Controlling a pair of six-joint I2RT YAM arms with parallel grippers.
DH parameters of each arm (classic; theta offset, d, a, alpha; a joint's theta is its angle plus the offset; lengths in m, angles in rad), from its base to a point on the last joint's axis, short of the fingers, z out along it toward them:
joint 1: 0 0.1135 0.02 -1.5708
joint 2: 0 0 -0.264 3.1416
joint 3: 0.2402 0 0.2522 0
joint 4: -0.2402 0 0.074 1.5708
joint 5: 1.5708 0 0 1.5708
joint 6: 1.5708 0.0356 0 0
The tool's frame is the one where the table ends.
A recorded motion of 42 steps. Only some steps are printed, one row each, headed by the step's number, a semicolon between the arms.
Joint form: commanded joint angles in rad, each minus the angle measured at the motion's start. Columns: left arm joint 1, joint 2, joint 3, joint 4, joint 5, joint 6; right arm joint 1, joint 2, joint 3, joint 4, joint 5, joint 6.
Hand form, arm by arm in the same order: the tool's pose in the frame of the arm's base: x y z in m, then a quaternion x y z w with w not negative. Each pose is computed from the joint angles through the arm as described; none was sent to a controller.
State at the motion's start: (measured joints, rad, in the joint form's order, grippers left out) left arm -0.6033 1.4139 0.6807 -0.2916 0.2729 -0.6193; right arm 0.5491 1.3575 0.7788 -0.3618 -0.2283 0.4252
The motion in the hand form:
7: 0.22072 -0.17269 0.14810 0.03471 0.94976 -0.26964 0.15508; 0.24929 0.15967 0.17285 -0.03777 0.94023 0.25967 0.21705
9: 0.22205 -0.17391 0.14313 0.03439 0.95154 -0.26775 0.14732; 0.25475 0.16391 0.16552 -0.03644 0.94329 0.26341 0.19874
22: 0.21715 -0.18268 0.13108 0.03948 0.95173 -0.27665 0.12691; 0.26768 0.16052 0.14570 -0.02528 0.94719 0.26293 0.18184
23: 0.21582 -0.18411 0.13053 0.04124 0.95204 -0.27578 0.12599; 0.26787 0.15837 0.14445 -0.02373 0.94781 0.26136 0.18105
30: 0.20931 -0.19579 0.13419 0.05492 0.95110 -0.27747 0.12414; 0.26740 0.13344 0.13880 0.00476 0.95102 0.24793 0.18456
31: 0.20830 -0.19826 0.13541 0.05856 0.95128 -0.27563 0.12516; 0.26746 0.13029 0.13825 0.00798 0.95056 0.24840 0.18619
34: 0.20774 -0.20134 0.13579 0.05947 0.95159 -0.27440 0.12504; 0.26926 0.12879 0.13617 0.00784 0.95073 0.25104 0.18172
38: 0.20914 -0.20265 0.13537 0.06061 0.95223 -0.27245 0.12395; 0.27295 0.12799 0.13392 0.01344 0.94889 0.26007 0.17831
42: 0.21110 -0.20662 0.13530 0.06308 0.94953 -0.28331 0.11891; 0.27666 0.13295 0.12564 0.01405 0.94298 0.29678 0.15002
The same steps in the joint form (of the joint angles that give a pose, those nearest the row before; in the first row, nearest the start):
7: -0.0276 0.1184 0.0291 0.1258 -0.0104 -0.0177; -0.0073 0.1637 0.0143 0.1749 -0.0059 0.1162
9: -0.0276 0.1415 0.0317 0.1310 -0.0046 -0.0180; -0.0073 0.2117 0.0350 0.1749 -0.0293 0.1235
22: -0.0600 0.1846 0.0189 0.1733 0.0187 -0.0445; -0.0411 0.2987 0.0432 0.2181 -0.0577 0.1173
23: -0.0672 0.1860 0.0181 0.1741 0.0157 -0.0470; -0.0475 0.2992 0.0391 0.2183 -0.0585 0.1138
30: -0.1149 0.1846 0.0332 0.1654 0.0029 -0.0633; -0.1196 0.2723 -0.0119 0.2225 -0.0555 0.0978
31: -0.1245 0.1845 0.0394 0.1593 -0.0041 -0.0633; -0.1296 0.2686 -0.0192 0.2280 -0.0584 0.0957
34: -0.1345 0.1896 0.0468 0.1571 -0.0106 -0.0696; -0.1382 0.2795 -0.0161 0.2283 -0.0716 0.0895
38: -0.1347 0.1987 0.0557 0.1525 -0.0116 -0.0665; -0.1478 0.2966 -0.0101 0.2423 -0.0922 0.0983
42: -0.1376 0.2133 0.0675 0.1642 0.0106 -0.0717; -0.1472 0.3443 0.0004 0.2710 -0.1803 0.1249

